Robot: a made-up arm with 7 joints.
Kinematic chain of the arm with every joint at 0, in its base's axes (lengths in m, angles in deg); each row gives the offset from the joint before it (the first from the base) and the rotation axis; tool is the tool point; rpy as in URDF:
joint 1: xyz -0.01 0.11 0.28 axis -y
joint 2: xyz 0 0.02 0.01 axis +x
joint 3: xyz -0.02 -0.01 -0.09 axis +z
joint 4: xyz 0.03 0 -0.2 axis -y
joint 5: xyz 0 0.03 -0.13 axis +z
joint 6: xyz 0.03 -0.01 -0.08 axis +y
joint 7: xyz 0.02 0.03 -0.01 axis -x
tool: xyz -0.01 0 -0.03 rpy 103.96 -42.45 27.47
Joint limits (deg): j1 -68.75..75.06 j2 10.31..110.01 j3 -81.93..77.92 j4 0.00..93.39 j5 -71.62..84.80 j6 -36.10..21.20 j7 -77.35..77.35
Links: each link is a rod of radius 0.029 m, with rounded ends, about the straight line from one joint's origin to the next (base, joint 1, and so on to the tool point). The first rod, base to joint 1, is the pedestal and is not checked.
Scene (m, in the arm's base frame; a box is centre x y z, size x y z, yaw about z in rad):
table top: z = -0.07
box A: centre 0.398 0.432 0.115 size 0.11 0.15 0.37 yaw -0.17
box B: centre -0.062 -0.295 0 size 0.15 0.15 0.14 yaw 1.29
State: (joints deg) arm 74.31 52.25 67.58 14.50 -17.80 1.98 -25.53
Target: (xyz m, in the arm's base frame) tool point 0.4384 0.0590 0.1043
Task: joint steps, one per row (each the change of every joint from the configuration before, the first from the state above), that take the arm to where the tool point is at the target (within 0.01 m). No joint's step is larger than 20 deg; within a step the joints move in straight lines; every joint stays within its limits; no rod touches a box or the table.
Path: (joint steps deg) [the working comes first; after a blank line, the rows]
Joints at the target: 48.67 10.31 -43.66 41.00 -38.72 -6.72 -15.28
Straight joint move there: touches box A.

1: 0.13 1.28 -18.60 10.94 -8.97 3.20 -6.37
2: 0.12 1.29 -18.60 10.93 -8.97 3.21 -6.36
3: 0.13 1.28 -18.60 10.94 -8.97 3.20 -6.37
4: 0.12 1.28 -18.60 10.94 -8.97 3.20 -6.37
5: 0.13 1.29 -18.60 10.94 -8.97 3.21 -6.37
6: 0.12 1.28 -18.60 10.93 -8.97 3.20 -6.36
7: 0.00 -11.07 8.14 -7.80 0.00 -14.33 18.00
8: 0.00 -11.07 8.14 -7.81 0.00 -14.32 18.01
9: 0.00 -11.07 8.13 -7.81 0.00 -14.33 18.01
10: 0.00 -11.08 8.14 -7.80 0.00 -14.32 18.01
11: -13.20 -2.67 -16.09 -3.95 16.45 14.69 -11.79
12: -13.19 -2.68 -16.10 -3.95 16.45 14.69 -11.79

